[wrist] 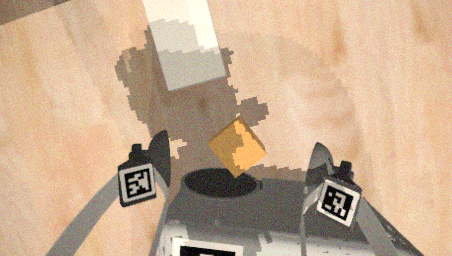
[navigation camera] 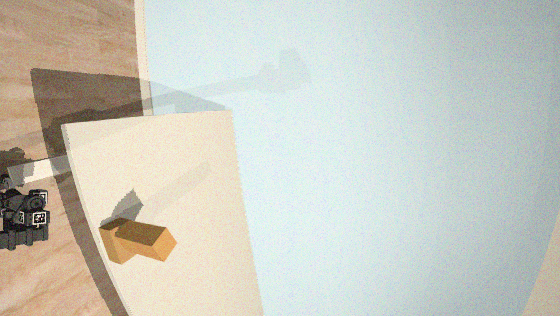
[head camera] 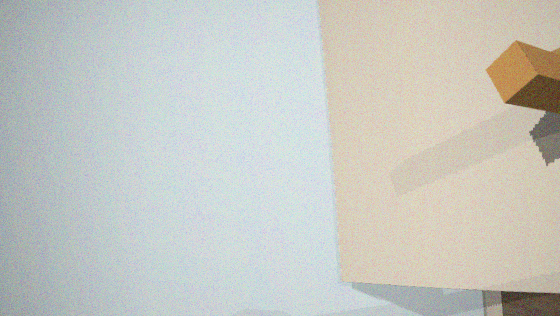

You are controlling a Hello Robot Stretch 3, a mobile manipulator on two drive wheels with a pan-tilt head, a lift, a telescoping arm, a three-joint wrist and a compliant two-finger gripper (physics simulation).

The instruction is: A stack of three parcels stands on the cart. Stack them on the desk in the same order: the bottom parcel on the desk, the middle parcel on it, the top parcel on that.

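Frame: origin at the robot's base, x ahead, y left, z up, level; centimetres.
Where they show: gripper, fingertip midpoint: (wrist: 238, 155).
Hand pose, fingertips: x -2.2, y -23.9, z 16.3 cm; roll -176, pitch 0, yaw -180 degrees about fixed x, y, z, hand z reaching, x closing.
Each offset is from my fingertips to the top centre of the thing. Level surfaces: height alone.
One small orange parcel @[dz -11.3, dx +0.4, dy +2.6 cm] (wrist: 237, 147) lies on the wooden floor beside the robot's base in the wrist view. My gripper (wrist: 238, 155) is open and empty; its fingertips stand wide apart above the floor, with that parcel showing beyond and between them. Two more orange parcels show on the cream top @[dz +55.7 cm] (head camera: 425, 225) (navigation camera: 200, 150): a longer one @[dz +73.7, dx -6.1, dy -11.1 cm] (head camera: 512, 72) (navigation camera: 150, 241), and a second one @[dz +60.7, dx -7.6, dy -10.6 cm] (navigation camera: 117, 247) against it near the top's edge in the navigation view. I cannot tell exactly how these two rest on each other, or whether the cream top is the desk or the cart.
The robot's base (wrist: 285, 200) fills the lower wrist view, close to the floor parcel. A white strip (wrist: 192, 55) (navigation camera: 37, 171) lies low over the floor near it. A wide pale blue surface (head camera: 165, 150) (navigation camera: 390, 150) adjoins the cream top in view. Dark wrist parts show at the navigation view's left edge.
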